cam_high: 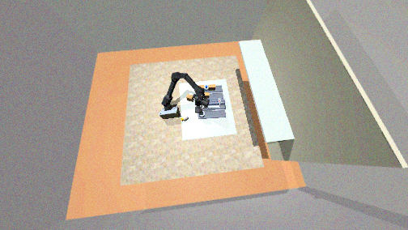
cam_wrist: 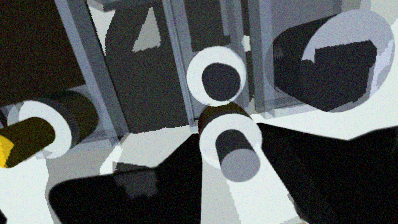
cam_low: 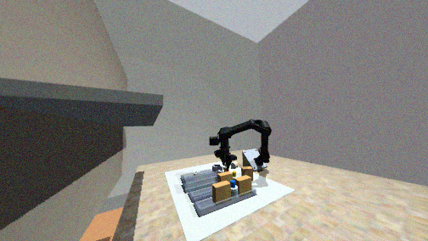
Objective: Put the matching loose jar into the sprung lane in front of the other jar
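My gripper tip is now 90 mm short of the white mat and 50 mm above it. From my gripper tip the other things lie so: wide grey cylinder (80 mm to the right, 30 mm ahead, 20 mm below); grey rack (170 mm ahead, 30 mm below, 10 mm to the left).
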